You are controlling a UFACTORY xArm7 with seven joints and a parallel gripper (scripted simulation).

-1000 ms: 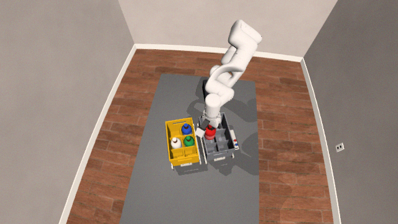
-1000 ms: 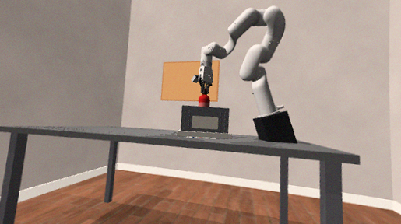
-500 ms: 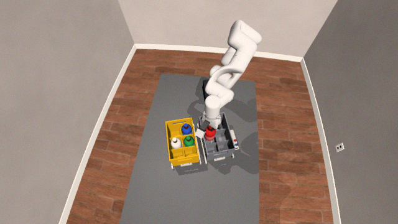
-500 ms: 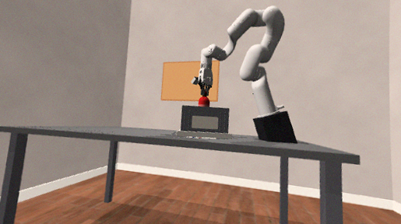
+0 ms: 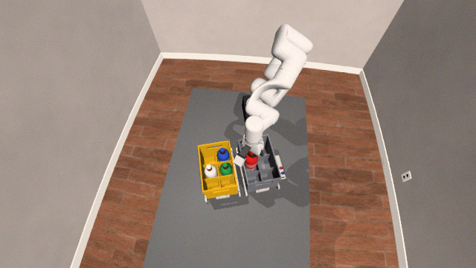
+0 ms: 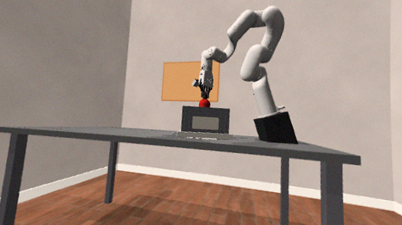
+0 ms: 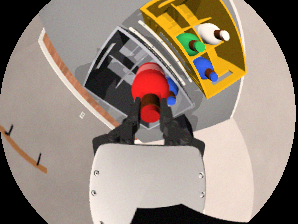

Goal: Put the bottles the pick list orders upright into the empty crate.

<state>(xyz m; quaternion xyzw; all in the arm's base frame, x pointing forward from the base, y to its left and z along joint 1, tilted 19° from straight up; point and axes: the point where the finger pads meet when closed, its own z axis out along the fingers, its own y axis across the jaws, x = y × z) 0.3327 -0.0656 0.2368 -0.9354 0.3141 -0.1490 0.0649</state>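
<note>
My gripper is now 7 cm above the red-label bottle. Also, from my hand: grey crate: 19 cm below, 4 cm to the left, 1 cm behind; then yellow crate: 19 cm to the right, 19 cm below, 2 cm ahead; then green bottle: 18 cm below, 14 cm to the right, 2 cm ahead.
</note>
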